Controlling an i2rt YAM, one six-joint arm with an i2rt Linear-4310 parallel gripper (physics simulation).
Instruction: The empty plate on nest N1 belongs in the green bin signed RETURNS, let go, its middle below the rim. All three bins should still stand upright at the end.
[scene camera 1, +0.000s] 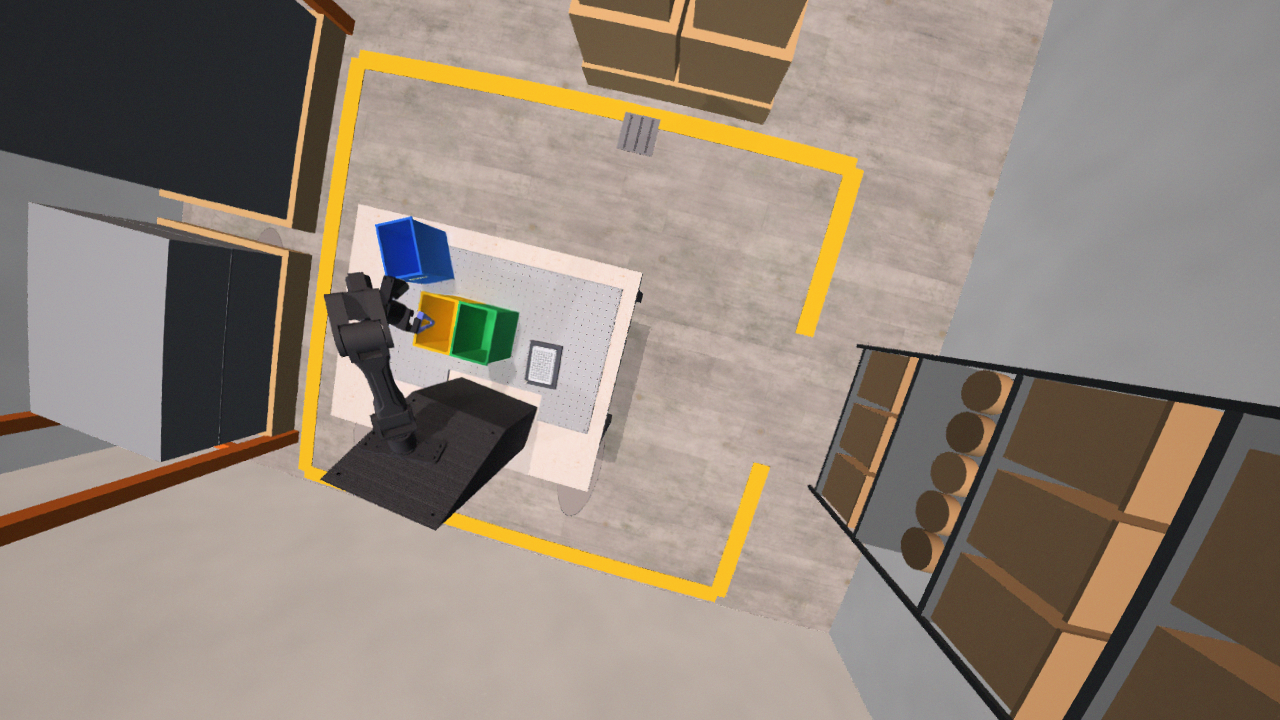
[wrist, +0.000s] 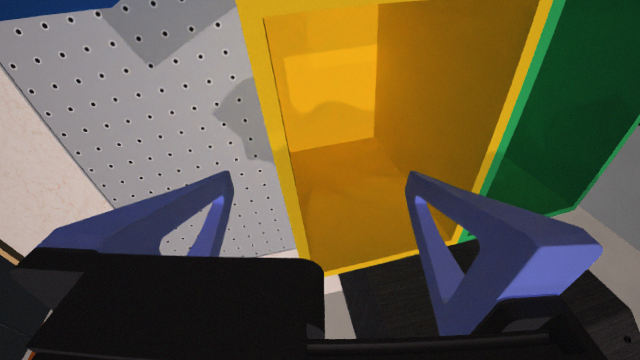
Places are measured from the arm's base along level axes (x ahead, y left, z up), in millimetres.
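Pixels of known places: gripper, between the fingertips: (scene camera 1: 423, 318) (wrist: 319, 180); arm's base, origin of its link: (scene camera 1: 404, 446).
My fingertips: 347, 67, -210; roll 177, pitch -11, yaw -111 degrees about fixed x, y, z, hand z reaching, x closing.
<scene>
Ahead of a thing's pixels: the offset from my fingertips to its top centre, as dx, dy, dz. "pt": to the spot under its first point. Level surfaces: height alone.
A pale plate {-175, -330, -152} (scene camera 1: 542, 365) lies on a dark nest {pt -122, -385, -162} (scene camera 1: 558, 350) at the right of the pegboard; its label is too small to read. The green bin {-51, -167, +1} (scene camera 1: 472, 333) (wrist: 560, 110) stands upright left of the nest, its sign not readable. The yellow bin {-17, -41, +1} (scene camera 1: 435, 322) (wrist: 330, 215) is upright against the green bin's left side. The blue bin {+220, +66, +1} (scene camera 1: 399, 248) (wrist: 50, 7) is apart from them, behind and left, turned at an angle; whether it is slightly tilted I cannot tell. My gripper (scene camera 1: 424, 321) (wrist: 319, 180) is open and empty at the yellow bin's left wall, one finger each side of it in the wrist view.
The black sloped robot base (scene camera 1: 393, 474) (wrist: 390, 295) stands at the table's front edge. The grey pegboard {dz -178} (scene camera 1: 572, 308) (wrist: 165, 90) lies on the pale table {dz -191} (scene camera 1: 559, 447) (wrist: 45, 150). The arm (scene camera 1: 380, 385) reaches over the table's left side.
</scene>
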